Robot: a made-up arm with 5 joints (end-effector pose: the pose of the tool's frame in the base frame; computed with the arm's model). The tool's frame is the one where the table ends. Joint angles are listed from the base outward.
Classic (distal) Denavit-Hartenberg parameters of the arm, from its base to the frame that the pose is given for. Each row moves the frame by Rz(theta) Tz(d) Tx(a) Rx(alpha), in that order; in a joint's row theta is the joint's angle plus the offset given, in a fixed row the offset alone. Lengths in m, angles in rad.
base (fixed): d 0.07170; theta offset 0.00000; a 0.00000; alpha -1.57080
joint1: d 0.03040; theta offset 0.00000; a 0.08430; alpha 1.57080
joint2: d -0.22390; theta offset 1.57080; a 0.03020; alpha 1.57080
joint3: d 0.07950; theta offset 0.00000; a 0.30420; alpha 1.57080
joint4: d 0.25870; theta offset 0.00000; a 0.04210; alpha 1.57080
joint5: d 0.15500; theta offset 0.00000; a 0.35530; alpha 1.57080
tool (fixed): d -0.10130; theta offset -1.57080; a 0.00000; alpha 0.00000
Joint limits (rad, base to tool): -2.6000..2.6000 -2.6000..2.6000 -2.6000..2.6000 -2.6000..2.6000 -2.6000..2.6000
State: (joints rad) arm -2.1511 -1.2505 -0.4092 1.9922 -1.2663
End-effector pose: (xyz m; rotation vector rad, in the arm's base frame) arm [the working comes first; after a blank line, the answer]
Working (the frame after each row of the table, in the pose's form):
after base (fixed): 0.0000 0.0000 0.0717 -1.5708 0.0000 0.0000
after joint1: -0.0462 0.0304 0.1422 0.0000 -2.1511 0.0000
after joint2: 0.1253 0.0399 0.2889 0.5799 -1.3981 1.6654
after joint3: 0.0676 0.0523 0.5978 1.8240 0.1311 2.1662
after joint4: 0.3155 -0.0215 0.6400 0.2668 -0.0477 -1.6755
after joint5: -0.0566 -0.1032 0.7115 -0.4465 2.0661 2.2992

-0.0366 -0.2021 0.7030 -1.3597 0.8765 1.2287
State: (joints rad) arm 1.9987 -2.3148 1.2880 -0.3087 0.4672
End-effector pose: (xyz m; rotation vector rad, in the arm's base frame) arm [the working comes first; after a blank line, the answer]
Working (the frame after each row of the table, in the pose's form):
after base (fixed): 0.0000 0.0000 0.0717 -1.5708 0.0000 0.0000
after joint1: -0.0350 0.0304 -0.0050 0.0000 1.9987 0.0000
after joint2: -0.2479 0.0099 0.0677 0.3285 0.9733 -1.6252
after joint3: 0.0143 -0.1060 -0.0614 2.2488 0.0678 -0.8345
after joint4: -0.0992 -0.2724 -0.2291 -2.0986 0.3878 0.9641
after joint5: -0.0542 -0.2452 -0.6131 -0.7371 1.2346 0.1849

-0.1340 -0.3060 -0.6268 -1.4848 0.3746 -1.0934
